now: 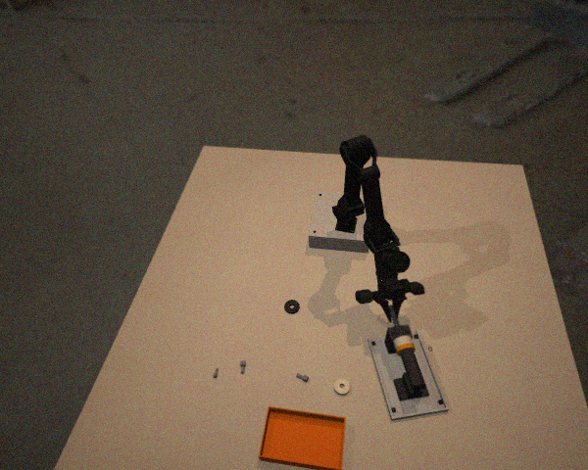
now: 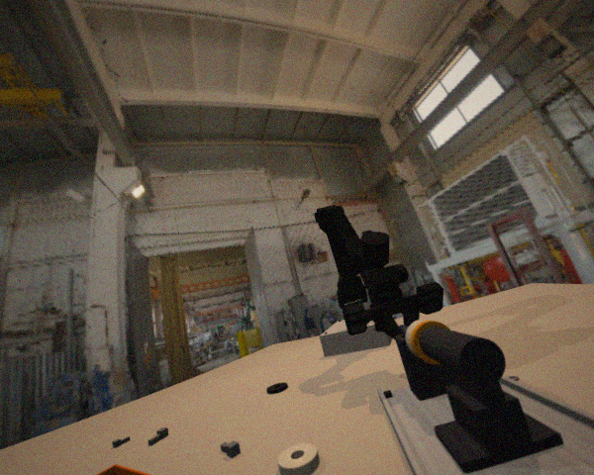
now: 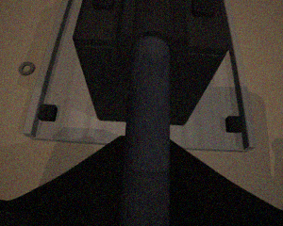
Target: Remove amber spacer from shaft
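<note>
My gripper tip is now 5 cm short of the dark shaft, 2 cm to the right of it and 2 cm below it. From my gripper tip the other things lie so: orange tray (36 cm ahead, 18 cm to the right, 5 cm below); then white spacer (8 cm ahead, 3 cm to the left, 2 cm above); then amber spacer (9 cm ahead, 4 cm to the left, 2 cm above).
</note>
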